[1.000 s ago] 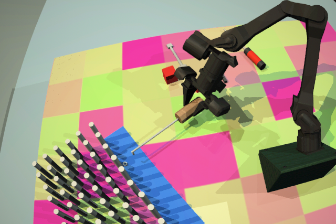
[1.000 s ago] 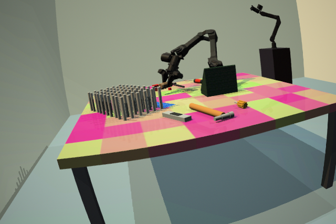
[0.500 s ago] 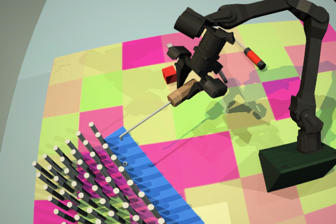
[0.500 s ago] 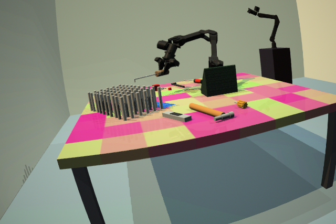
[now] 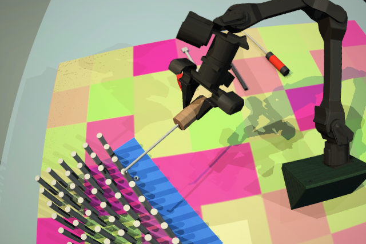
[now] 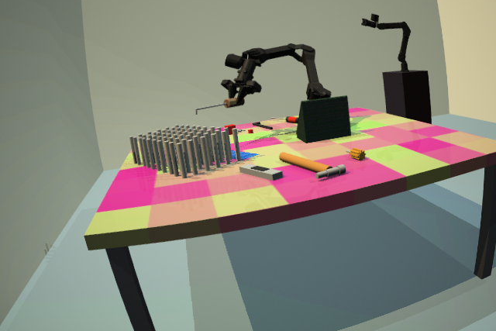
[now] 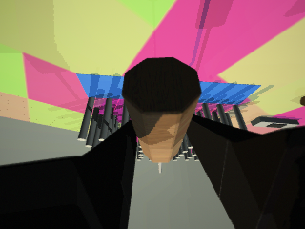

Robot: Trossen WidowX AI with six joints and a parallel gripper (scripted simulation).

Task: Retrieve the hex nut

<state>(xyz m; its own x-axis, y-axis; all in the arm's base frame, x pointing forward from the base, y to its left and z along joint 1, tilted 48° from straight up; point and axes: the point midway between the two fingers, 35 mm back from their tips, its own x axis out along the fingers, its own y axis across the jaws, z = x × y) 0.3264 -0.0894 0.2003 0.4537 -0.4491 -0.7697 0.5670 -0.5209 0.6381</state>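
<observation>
Right now my gripper tip is 8 cm short of the wooden-handled awl and 6 cm to the right of it. The rest, counted from my gripper tip: blue taped strip (12 cm ahead, 12 cm to the left, 16 cm below); then red block (1 cm behind, 23 cm to the right, 14 cm below); then hex nut (18 cm ahead, 6 cm to the left, 16 cm below).
</observation>
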